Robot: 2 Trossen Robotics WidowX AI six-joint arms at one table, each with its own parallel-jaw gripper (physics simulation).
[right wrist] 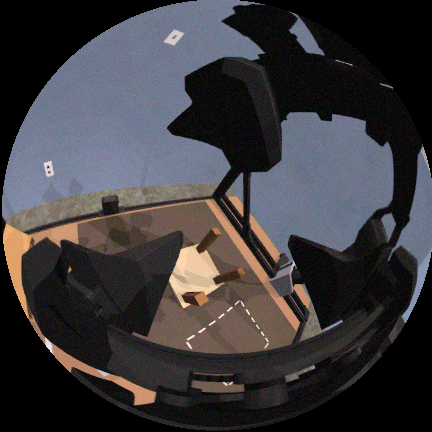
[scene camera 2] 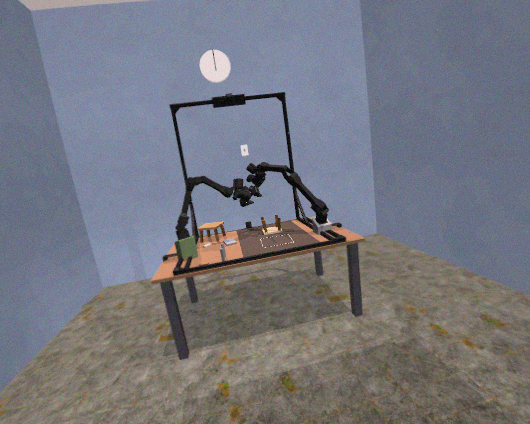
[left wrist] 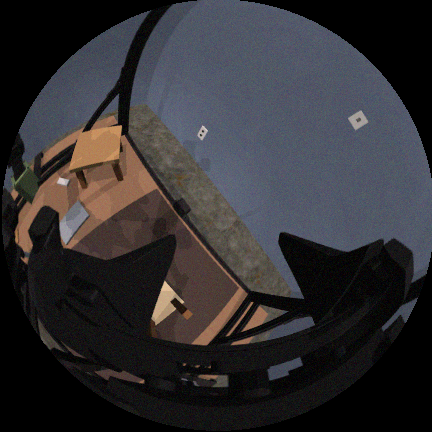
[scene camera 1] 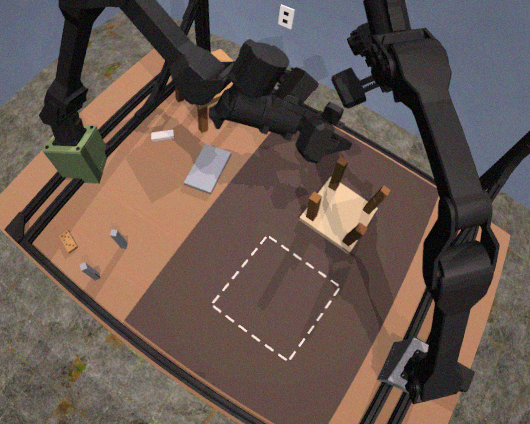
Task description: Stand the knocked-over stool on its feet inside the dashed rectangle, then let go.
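Where they show: left gripper, fingertip midpoint: [right wrist: 189,110] [left wrist: 228,238]; right gripper, fingertip midpoint: [right wrist: 237,238] [scene camera 2: 257,199] [left wrist: 100,325] [scene camera 1: 338,135]; left arm's base, origin of the base link: [right wrist: 293,275] [scene camera 2: 321,220] [scene camera 1: 421,369]; right arm's base, origin of the base link: [scene camera 2: 184,239] [scene camera 1: 69,137].
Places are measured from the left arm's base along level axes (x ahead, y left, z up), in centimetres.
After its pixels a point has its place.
Observation:
The knocked-over stool [scene camera 1: 342,212] @[x 28.9, y -25.6, z -6.0 cm] [scene camera 2: 271,231] @[x 31.0, y -20.0, z -6.0 cm] [left wrist: 165,305] @[x 25.0, y -26.9, z -6.0 cm] [right wrist: 195,270] @[x 28.7, y -25.1, z -6.0 cm] lies upside down on the dark mat, its pale seat down and brown legs pointing up. It is outside the dashed rectangle [scene camera 1: 289,359] [right wrist: 240,301], behind it in scene camera 2. My right gripper [scene camera 1: 340,130] @[x 36.6, y -24.9, z 18.6 cm] [right wrist: 237,238] @[x 36.6, y -24.9, z 18.6 cm] is open and empty, in the air above and behind the stool. My left gripper [scene camera 1: 352,65] [left wrist: 228,238] @[x 35.0, y -39.7, z 23.4 cm] is open and empty, higher and farther back, pointing toward the wall. A finger hides part of the stool in each wrist view.
An upright orange stool [scene camera 2: 211,226] @[x 73.1, y -32.4, z 3.3 cm] [left wrist: 97,147] @[x 71.3, y -38.1, z 3.3 cm] stands on the table's left side. Nearby lie a flat grey box [scene camera 1: 207,169] @[x 61.9, y -19.1, z -6.9 cm] and a white block [scene camera 1: 162,135] @[x 77.8, y -21.5, z -6.7 cm]. Two small grey blocks [scene camera 1: 119,239] @[x 66.8, y 7.1, z -2.4 cm] [scene camera 1: 90,271] @[x 67.9, y 16.3, z -2.3 cm] and a dotted orange tile [scene camera 1: 68,241] @[x 79.7, y 13.9, z -7.0 cm] are near the lower-left edge.

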